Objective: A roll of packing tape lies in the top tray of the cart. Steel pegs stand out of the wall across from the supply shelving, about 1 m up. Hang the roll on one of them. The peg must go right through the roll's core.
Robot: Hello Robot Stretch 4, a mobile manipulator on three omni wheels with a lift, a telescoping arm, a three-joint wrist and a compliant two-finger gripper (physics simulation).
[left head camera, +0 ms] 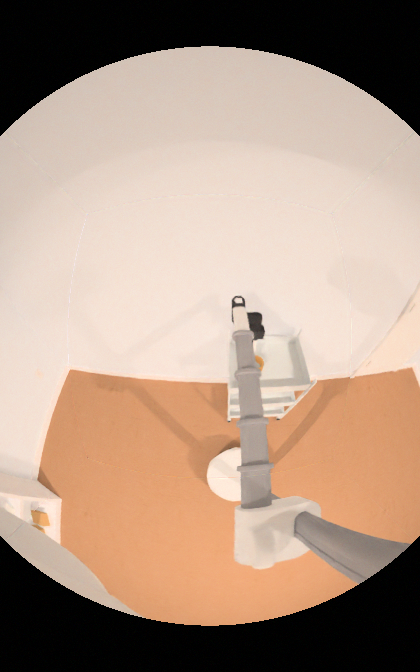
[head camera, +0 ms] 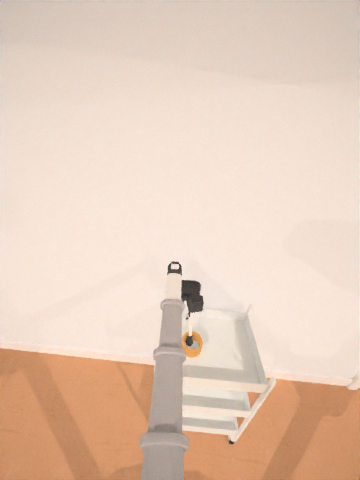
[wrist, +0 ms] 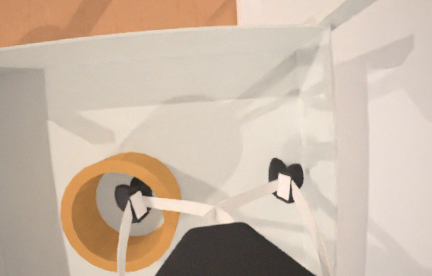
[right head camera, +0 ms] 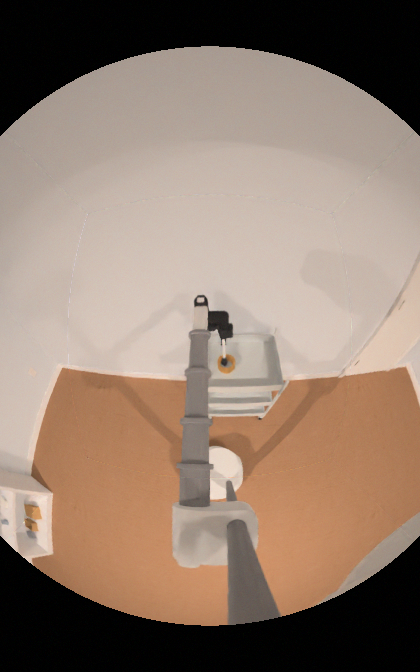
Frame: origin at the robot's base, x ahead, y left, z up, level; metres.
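Where they show: gripper, fingertip midpoint: (head camera: 188, 331) (wrist: 209, 181).
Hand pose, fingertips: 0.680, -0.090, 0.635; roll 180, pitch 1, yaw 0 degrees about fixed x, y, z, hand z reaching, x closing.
After its pixels a point has its place, as x, y, z.
The orange roll of packing tape (head camera: 192, 354) @[0.556, -0.102, 0.660] (left head camera: 260, 364) (right head camera: 226, 370) (wrist: 120, 162) @[0.614, -0.055, 0.685] lies flat, core upward, in the white cart's top tray (head camera: 225, 340) @[0.644, -0.271, 0.635] (left head camera: 282, 357) (right head camera: 255, 355) (wrist: 200, 125) @[0.678, -0.035, 0.635]. My gripper (wrist: 209, 181) @[0.680, -0.090, 0.635] is open and points down over the tray. In the wrist view one dark fingertip shows over the roll's core; the other is to the right, outside the roll, near the tray's side wall. Whether the first tip is inside the core or above it I cannot tell. The steel pegs cannot be made out in these views.
The cart's long side stands close to the wall (head camera: 150, 175) @[0.843, 0.112, 1.360]. A round white object (left head camera: 222, 475) (right head camera: 227, 465) is on the floor below my arm. White shelving (left head camera: 55, 515) (right head camera: 45, 525) with orange items stands at the lower left. A pale panel (right head camera: 385, 335) is at the right.
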